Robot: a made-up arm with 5 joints.
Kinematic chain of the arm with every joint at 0, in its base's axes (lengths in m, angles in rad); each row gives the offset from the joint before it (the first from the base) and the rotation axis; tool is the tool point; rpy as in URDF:
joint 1: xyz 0 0 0.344 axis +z
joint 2: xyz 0 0 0 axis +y
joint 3: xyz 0.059 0 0.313 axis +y
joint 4: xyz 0.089 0 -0.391 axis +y
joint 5: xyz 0.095 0 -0.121 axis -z
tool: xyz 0 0 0 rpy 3.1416 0 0
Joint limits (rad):
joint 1: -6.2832..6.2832
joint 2: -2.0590..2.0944
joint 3: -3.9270..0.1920
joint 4: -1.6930..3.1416
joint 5: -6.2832..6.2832
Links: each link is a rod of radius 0.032 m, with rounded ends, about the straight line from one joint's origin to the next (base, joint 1, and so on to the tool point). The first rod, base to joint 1, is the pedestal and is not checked.
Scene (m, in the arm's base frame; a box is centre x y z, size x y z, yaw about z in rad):
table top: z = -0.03
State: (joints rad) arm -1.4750 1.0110 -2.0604 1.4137 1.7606
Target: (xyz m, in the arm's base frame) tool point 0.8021 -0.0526 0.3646
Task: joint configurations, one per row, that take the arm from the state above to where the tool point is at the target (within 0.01 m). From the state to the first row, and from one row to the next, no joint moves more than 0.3 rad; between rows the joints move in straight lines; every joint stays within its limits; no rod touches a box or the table.
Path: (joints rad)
1: -1.1931 1.0029 -2.1112 1.3713 1.7606
2: -0.9112 0.9948 -2.1620 1.3288 1.7606
3: -0.6293 0.9867 -2.2129 1.2864 1.7606
4: -0.3474 0.9786 -2.2637 1.2440 1.7606
5: -0.0655 0.9705 -2.3145 1.2015 1.7606

